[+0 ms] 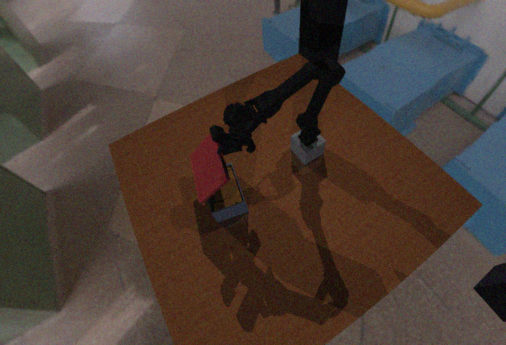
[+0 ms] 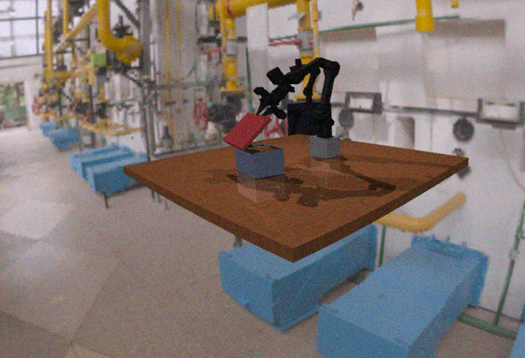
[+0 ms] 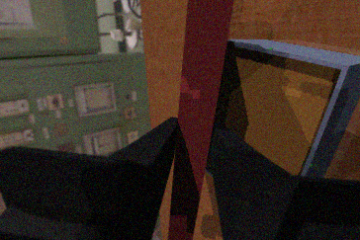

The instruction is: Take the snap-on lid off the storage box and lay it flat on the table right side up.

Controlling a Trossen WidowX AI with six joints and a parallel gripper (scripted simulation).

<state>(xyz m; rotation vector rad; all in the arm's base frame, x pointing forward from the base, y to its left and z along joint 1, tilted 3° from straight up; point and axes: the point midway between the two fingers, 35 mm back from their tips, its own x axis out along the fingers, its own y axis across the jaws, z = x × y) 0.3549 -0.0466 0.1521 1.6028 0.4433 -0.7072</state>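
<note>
The red lid is 6 cm ahead of my gripper tip, 5 cm below it and 1 cm to the right of it. From my gripper tip the other things lie so: storage box 18 cm below, 6 cm to the left, 5 cm ahead.
</note>
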